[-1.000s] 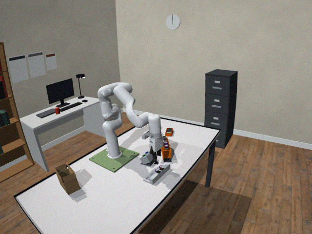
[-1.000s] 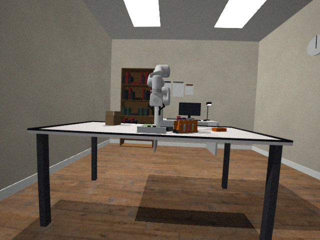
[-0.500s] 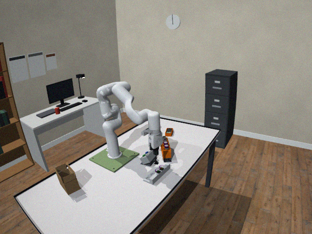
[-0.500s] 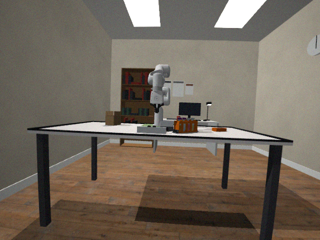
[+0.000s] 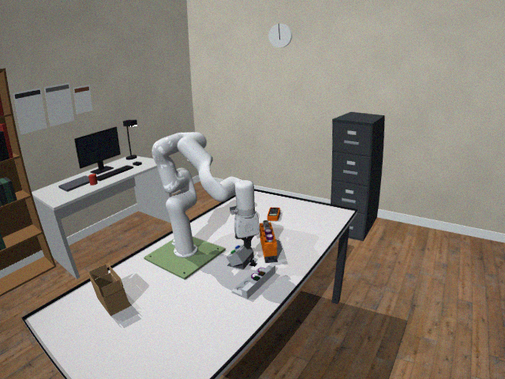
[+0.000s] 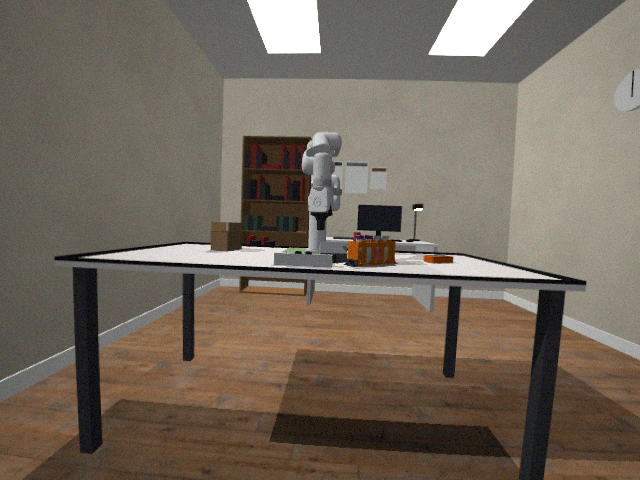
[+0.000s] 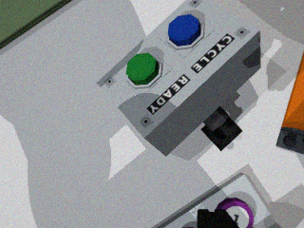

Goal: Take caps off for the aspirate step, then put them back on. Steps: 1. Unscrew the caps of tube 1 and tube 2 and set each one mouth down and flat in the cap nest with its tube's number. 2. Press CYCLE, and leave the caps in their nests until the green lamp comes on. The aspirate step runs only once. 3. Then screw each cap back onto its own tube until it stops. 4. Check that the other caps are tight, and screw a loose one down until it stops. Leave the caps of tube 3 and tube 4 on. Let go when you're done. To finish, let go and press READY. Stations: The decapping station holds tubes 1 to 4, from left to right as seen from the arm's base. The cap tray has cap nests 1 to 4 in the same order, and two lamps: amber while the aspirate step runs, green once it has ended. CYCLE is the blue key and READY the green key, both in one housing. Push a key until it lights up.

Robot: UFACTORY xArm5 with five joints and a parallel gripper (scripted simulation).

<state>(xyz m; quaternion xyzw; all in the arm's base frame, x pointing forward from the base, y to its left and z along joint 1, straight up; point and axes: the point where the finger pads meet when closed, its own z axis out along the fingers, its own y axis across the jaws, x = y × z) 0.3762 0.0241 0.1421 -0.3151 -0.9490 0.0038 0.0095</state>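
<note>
Now: the blue cycle key 110 mm behind my hand, 90 mm below it and 70 mm to the left of it. Also, from my hand: grey key housing: 100 mm below, 90 mm behind, 50 mm to the left; purple cap marked 1: 140 mm below, 50 mm ahead, 20 mm to the left; green ready key: 110 mm behind, 90 mm below, 30 mm to the left.
</note>
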